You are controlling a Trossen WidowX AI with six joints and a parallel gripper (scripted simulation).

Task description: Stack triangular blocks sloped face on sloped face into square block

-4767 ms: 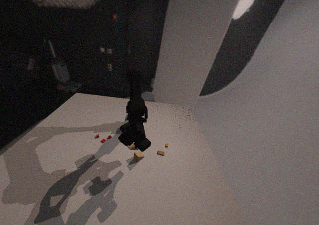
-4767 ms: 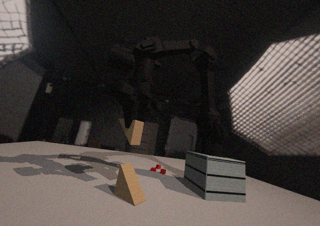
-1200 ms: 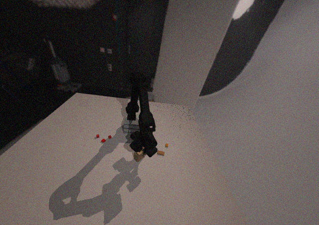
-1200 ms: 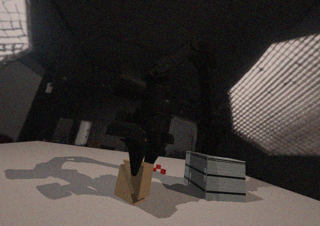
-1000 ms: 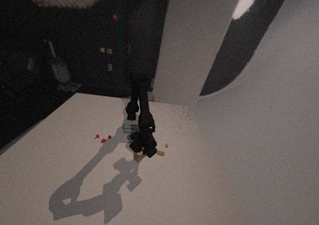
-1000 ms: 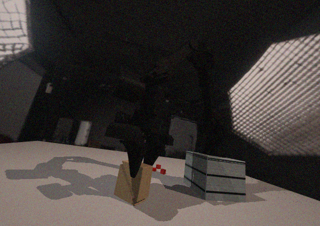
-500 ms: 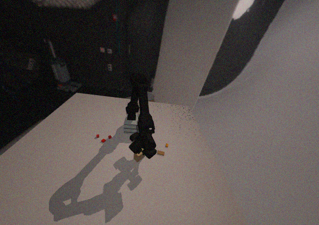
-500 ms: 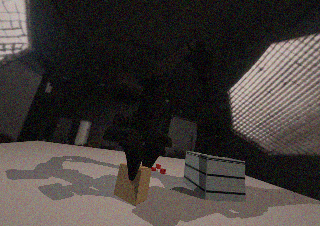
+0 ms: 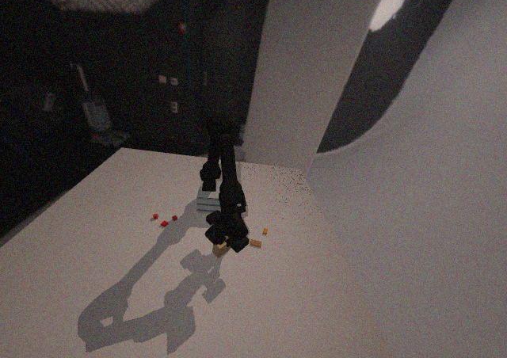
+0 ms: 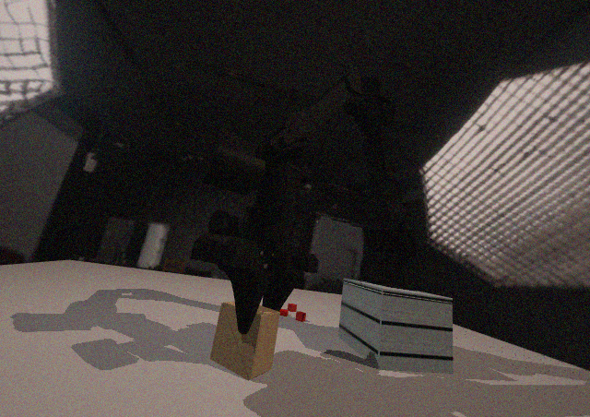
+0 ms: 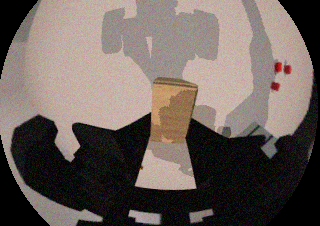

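Now: the tan triangular block 1 cm above my gripper tip. The rest, counted from my gripper tip: small orange piece: 20 cm to the left, 8 cm behind, 4 cm below.
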